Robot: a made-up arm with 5 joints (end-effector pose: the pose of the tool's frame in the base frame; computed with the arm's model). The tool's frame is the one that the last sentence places.
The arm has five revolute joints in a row. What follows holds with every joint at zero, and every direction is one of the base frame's.
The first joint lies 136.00 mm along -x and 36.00 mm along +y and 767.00 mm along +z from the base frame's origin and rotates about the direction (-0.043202, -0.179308, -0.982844).
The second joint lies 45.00 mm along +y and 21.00 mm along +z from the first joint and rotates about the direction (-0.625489, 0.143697, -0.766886).
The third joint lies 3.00 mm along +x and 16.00 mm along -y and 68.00 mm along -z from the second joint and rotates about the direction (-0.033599, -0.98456, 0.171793).
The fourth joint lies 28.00 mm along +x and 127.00 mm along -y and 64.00 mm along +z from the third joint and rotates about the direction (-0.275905, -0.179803, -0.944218).
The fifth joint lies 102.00 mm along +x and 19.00 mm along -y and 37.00 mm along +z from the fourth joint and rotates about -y.
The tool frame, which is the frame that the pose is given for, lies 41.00 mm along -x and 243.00 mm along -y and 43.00 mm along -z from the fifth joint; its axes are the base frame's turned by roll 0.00, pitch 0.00 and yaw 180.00 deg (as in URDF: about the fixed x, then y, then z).
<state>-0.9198 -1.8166 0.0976 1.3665 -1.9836</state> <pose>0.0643 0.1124 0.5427 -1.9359 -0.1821 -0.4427</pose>
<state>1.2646 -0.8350 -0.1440 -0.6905 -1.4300</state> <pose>-0.0396 -0.3505 0.7628 -1.3231 0.1853 -2.4533</pose>
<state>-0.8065 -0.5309 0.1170 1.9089 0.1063</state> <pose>-0.1477 -0.2001 0.7238 -0.2377 0.0598 2.4503</pose>
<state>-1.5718 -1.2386 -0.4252 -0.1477 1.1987</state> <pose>-0.2700 0.3954 0.5490 -0.4776 1.5865 -0.7648</pose>
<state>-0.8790 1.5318 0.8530 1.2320 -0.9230</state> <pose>-0.4606 -0.1095 0.9317 -0.7892 0.3526 2.0347</pose>
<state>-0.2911 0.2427 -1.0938 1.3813 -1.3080</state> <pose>-0.0862 -0.0894 1.0276 1.3773 0.3134 0.7570</pose>
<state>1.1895 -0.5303 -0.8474 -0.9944 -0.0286</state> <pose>-0.0538 -0.2331 0.5164 -0.2694 1.2714 -2.6444</pose>
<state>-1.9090 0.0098 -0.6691 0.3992 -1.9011</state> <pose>0.2010 0.2235 0.7643 -1.9649 -2.0037 -0.6003</pose>
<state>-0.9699 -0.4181 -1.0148 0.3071 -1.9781</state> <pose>0.2464 0.0379 0.6577 -2.6465 -1.4604 -0.1648</pose>
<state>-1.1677 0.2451 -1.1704 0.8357 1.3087</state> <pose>0.1847 -0.1523 0.8751 0.6200 -1.0233 -2.0692</pose>
